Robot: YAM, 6 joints.
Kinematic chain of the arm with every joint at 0, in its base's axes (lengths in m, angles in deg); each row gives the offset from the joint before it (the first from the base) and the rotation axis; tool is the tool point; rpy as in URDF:
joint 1: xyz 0 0 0.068 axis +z
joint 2: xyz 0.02 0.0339 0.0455 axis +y
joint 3: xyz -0.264 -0.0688 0 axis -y
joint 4: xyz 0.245 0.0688 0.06 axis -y
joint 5: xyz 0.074 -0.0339 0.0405 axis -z
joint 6: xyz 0.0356 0 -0.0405 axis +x
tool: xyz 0 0 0 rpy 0 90 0
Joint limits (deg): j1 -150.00..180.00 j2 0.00..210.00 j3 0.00..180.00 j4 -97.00..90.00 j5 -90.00..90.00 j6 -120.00..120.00
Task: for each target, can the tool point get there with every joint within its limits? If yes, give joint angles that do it. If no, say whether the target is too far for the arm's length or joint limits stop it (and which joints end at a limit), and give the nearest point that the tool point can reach.
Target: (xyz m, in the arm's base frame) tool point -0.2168 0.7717 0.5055
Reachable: no: too far | nearest point -0.1567 0.5578 0.3941 | short by 0.249 m
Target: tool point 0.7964 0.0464 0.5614
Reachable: no: too far | nearest point 0.5614 0.0327 0.4258 | short by 0.272 m
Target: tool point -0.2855 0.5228 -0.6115
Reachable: no: too far | nearest point -0.2068 0.3786 -0.3308 | short by 0.325 m
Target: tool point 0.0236 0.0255 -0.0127
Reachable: yes | joints 12.79 160.56 23.99 -42.30 -33.53 -22.06
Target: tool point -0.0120 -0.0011 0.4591
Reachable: yes | joints 129.16 18.22 59.19 -9.09 -16.32 -21.31
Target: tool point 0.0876 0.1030 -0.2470
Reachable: yes | joints 35.89 193.31 56.15 42.85 -64.41 -89.87
